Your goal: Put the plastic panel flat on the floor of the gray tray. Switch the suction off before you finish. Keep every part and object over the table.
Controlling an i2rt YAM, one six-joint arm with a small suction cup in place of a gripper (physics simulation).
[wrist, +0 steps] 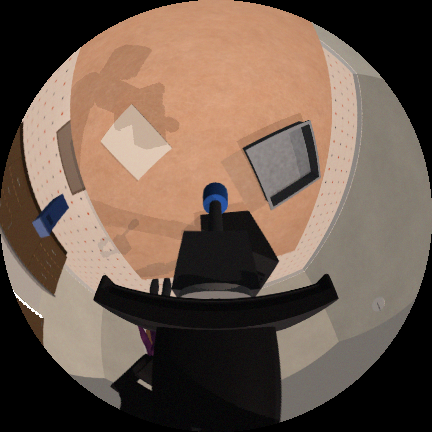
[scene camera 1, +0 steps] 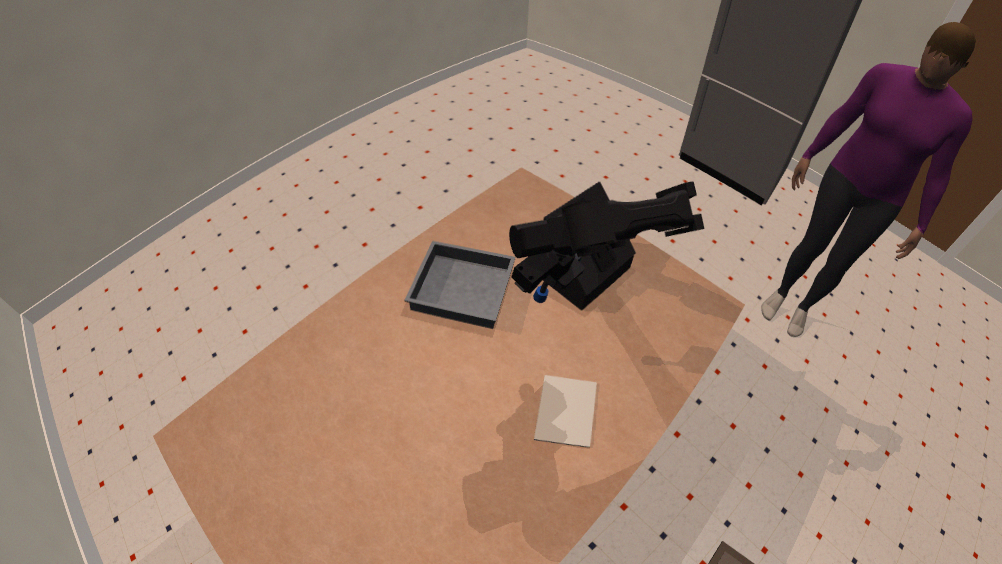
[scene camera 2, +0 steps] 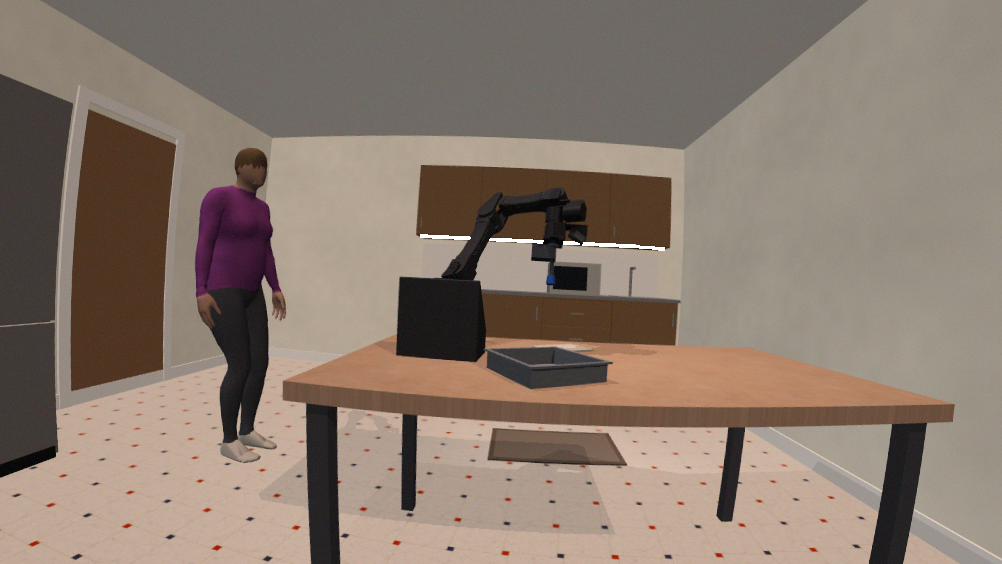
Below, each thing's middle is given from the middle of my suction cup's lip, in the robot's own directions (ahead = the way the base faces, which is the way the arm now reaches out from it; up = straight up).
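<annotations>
My suction cup is 60 mm short of the cream plastic panel (scene camera 1: pixel 566 410), 170 mm to the right of it and 230 mm above it. Going by their middles, that panel is the nearest to my suction cup of the things named here. Then there's a gray tray (scene camera 1: pixel 459 283), and counted from my suction cup it's 270 mm to the right, 10 mm behind and 210 mm below.
</annotations>
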